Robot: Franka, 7 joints.
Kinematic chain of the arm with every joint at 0, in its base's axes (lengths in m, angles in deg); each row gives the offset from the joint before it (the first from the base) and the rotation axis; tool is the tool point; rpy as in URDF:
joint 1: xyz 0 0 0.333 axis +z
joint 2: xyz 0 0 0 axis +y
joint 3: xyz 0 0 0.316 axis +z
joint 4: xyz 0.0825 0 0 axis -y
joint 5: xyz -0.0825 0 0.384 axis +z
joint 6: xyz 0 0 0 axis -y
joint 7: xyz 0.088 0 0 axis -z
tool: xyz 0 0 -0.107 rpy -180 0 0
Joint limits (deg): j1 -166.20..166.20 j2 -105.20..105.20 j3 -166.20..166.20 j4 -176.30..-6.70 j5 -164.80..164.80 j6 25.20..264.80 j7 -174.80..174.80
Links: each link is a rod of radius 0.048 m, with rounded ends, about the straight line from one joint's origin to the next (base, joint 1, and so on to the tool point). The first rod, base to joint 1, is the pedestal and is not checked.
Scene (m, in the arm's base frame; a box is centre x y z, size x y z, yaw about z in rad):
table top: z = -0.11
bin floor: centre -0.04 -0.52 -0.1 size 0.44 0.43 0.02 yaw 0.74
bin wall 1: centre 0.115 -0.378 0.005 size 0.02 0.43 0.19 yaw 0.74
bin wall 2: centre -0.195 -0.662 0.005 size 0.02 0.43 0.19 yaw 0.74
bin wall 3: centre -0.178 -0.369 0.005 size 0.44 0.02 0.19 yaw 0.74
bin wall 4: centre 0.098 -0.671 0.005 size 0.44 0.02 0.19 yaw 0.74
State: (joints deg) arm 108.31 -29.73 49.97 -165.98 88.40 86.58 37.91
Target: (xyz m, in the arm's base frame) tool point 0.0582 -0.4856 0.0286
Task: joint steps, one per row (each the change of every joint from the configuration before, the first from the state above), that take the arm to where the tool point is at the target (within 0.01 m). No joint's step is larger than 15 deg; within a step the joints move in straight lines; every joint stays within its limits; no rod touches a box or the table.
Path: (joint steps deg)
1: 5.91 -5.82 13.02 7.71 1.88 0.24 0.00
2: 5.91 -5.82 13.03 7.71 1.88 0.23 0.00
3: 5.91 -5.82 13.02 7.70 1.87 0.24 0.00
4: 5.90 -5.82 13.03 7.71 1.88 0.24 0.00
5: 5.91 -5.82 13.02 7.71 1.88 0.23 0.00
6: 5.91 -5.82 13.02 7.71 1.88 0.24 0.00

